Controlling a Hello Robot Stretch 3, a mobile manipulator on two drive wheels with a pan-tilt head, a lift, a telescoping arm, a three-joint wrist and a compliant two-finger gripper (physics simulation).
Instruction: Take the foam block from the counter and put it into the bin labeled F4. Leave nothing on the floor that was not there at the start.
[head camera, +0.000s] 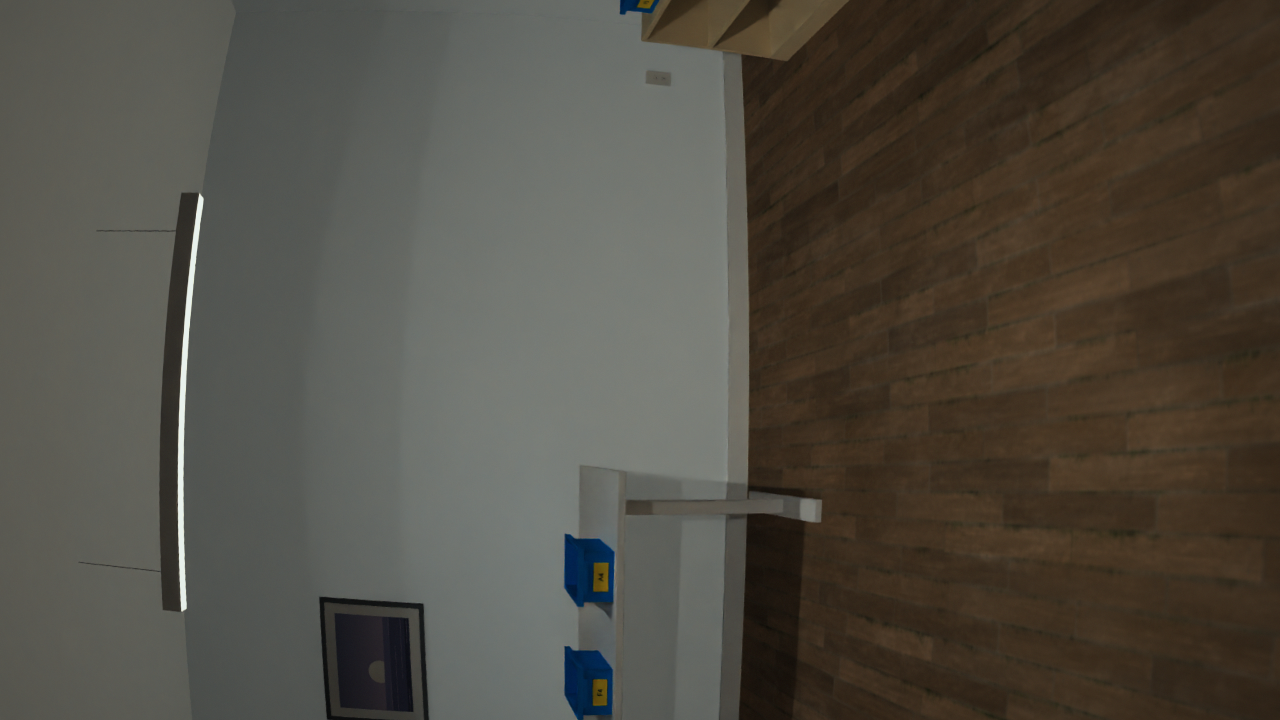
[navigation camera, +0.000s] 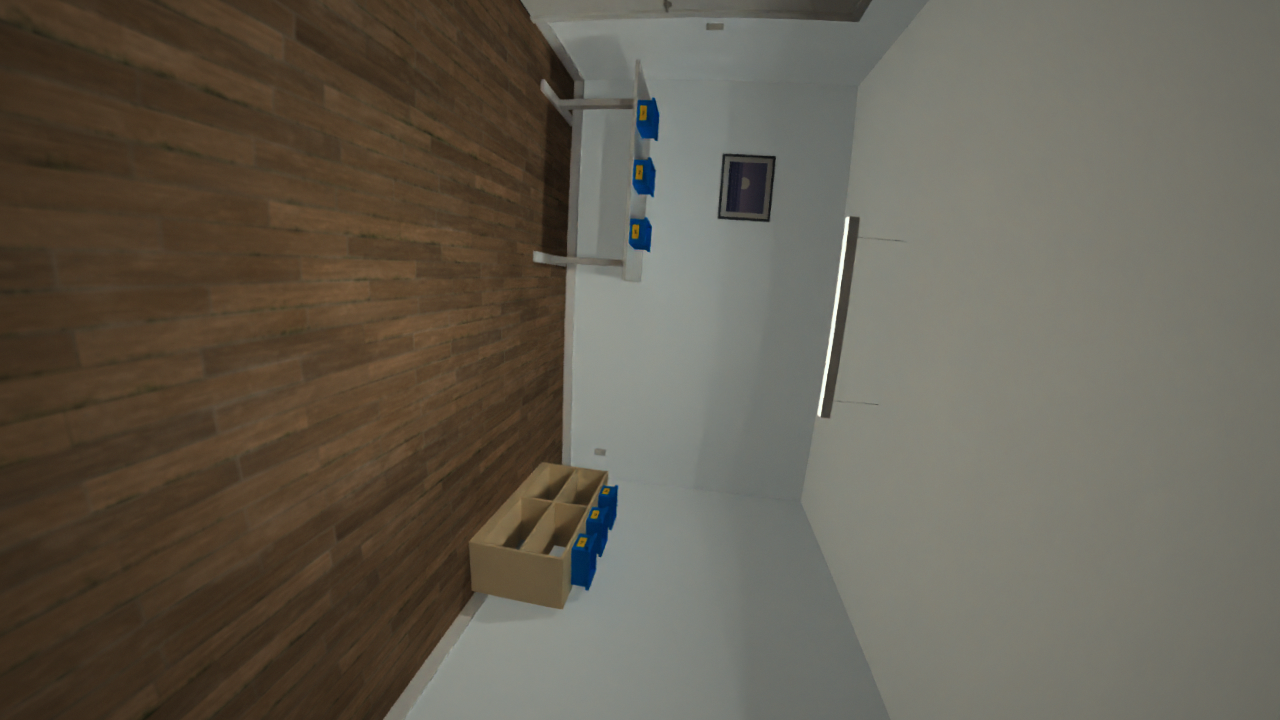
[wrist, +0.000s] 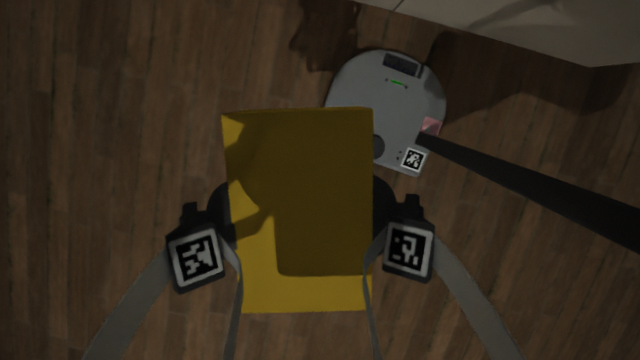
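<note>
The foam block is a yellow box in the wrist view. My gripper is shut on it, with a dark fingertip on each side, above the floor. On a white table, a blue bin has a yellow label that seems to read F4 in the head view, though the print is small. Beside it stands another blue bin, whose label looks like A4. A third blue bin stands farther along, its label unreadable. The gripper does not show in the head or navigation views.
The white table stands against the wall, legs on the floor. A wooden shelf unit bears three blue bins, labels unreadable. My grey base and a pale cabinet show in the wrist view.
</note>
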